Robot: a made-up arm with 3 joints.
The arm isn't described. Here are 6 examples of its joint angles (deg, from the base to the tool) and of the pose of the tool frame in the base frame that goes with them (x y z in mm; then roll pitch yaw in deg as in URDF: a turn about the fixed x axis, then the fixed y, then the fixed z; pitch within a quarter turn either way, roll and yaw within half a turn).
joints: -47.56 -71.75 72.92
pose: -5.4 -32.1 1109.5 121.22 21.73 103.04
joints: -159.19 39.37 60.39
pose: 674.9 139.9 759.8 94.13 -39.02 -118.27
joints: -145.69 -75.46 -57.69
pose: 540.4 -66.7 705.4 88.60 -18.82 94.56
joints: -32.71 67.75 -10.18
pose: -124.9 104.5 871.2 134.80 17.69 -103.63
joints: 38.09 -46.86 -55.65
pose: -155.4 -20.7 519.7 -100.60 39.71 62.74
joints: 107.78 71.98 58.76
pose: 382.2 116.7 153.1 -13.94 -10.73 -78.67
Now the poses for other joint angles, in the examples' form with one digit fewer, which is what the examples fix.
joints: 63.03 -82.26 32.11
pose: -119 -75 245 -31.5 0.3 80.0
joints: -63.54 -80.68 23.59
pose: 86 -76 1077 87.1 7.3 97.6
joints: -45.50 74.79 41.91
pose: -153 110 951 176.1 12.9 -95.6
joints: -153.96 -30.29 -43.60
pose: 577 -1 645 96.4 -56.2 122.3
